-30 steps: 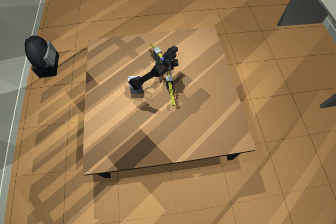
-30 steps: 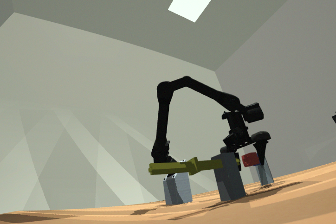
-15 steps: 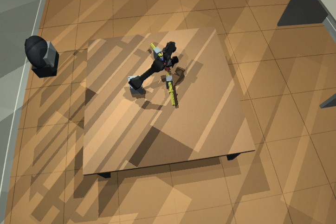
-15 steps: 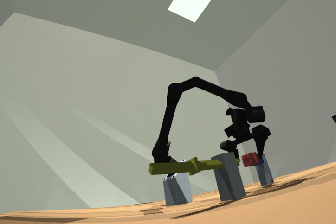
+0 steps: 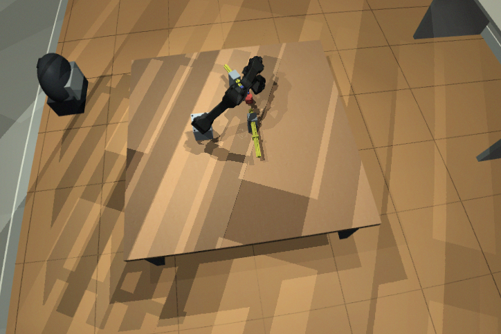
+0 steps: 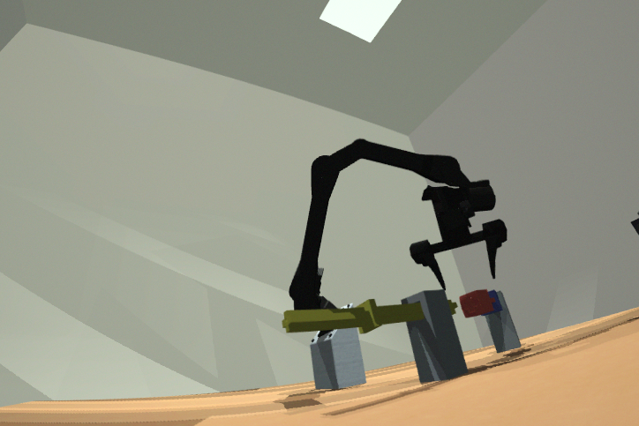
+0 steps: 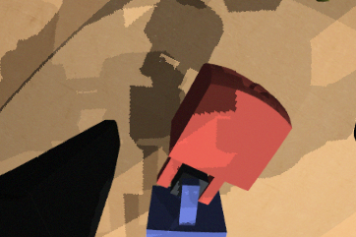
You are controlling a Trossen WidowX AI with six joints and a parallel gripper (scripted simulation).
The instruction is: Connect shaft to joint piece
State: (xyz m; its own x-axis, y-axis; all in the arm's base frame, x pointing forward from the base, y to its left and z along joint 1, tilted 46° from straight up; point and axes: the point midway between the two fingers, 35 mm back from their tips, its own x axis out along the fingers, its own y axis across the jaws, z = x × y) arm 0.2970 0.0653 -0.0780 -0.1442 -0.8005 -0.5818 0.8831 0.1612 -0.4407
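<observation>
My gripper tip is 4 cm above the red joint piece and 2 cm to the right of it.
</observation>
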